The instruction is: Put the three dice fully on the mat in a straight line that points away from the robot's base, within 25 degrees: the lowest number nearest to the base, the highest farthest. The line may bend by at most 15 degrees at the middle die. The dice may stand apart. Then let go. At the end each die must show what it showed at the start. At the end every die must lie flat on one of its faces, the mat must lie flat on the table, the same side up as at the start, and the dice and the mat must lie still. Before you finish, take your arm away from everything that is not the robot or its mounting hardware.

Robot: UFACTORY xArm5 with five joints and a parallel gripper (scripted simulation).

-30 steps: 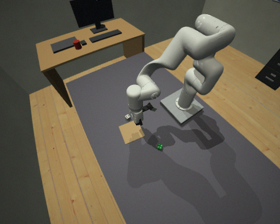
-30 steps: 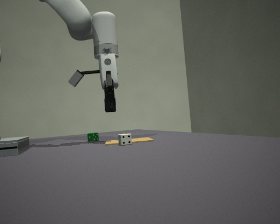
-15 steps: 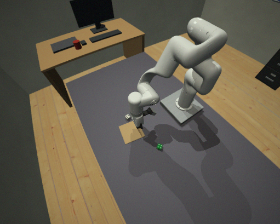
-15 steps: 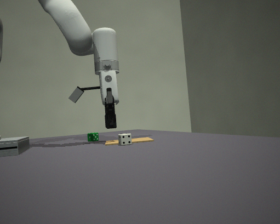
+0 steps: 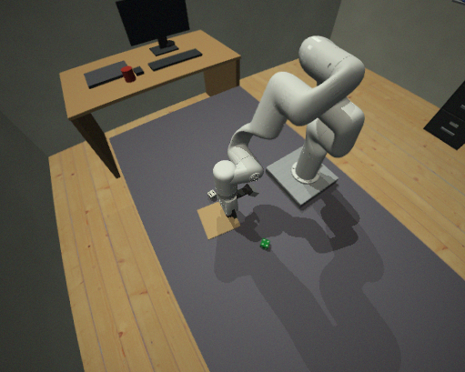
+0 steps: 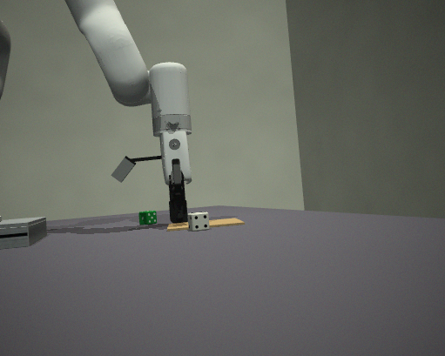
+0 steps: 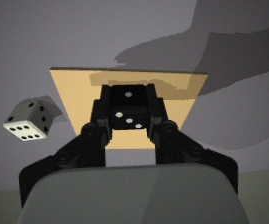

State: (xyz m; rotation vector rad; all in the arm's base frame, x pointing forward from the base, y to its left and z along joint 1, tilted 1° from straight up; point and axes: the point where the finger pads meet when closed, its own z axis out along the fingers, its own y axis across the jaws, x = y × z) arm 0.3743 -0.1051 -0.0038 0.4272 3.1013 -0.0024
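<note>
My hand is 10 mm above the black die. Also, from my hand: tan mat: 50 mm ahead, 10 mm to the right, 30 mm below; green die: 10 mm behind, 190 mm to the left, 20 mm below; white die: 110 mm to the right, 20 mm below.
</note>
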